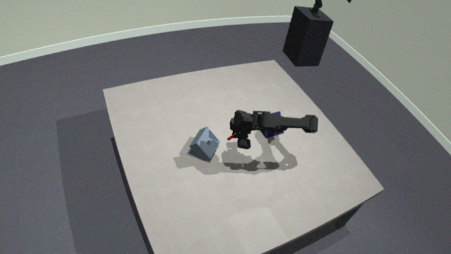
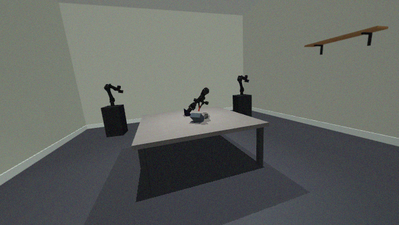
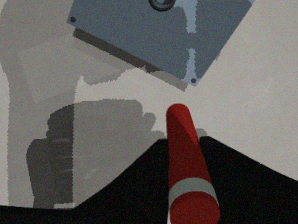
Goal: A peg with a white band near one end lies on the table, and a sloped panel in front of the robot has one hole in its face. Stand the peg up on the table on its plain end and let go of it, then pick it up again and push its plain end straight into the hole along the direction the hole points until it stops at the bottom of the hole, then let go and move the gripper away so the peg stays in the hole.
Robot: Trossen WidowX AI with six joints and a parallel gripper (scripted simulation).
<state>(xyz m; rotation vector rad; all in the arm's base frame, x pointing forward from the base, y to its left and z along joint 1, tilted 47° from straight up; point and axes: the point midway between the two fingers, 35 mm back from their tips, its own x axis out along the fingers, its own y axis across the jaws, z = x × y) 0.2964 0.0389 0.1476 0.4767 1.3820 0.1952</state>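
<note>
Now: gripper tip 12 cm short of the blue-grey sloped panel, 5 cm to the left of it and 9 cm above it. Round my gripper tip: red peg: 1 cm behind, 1 cm to the left, 1 cm above.
</note>
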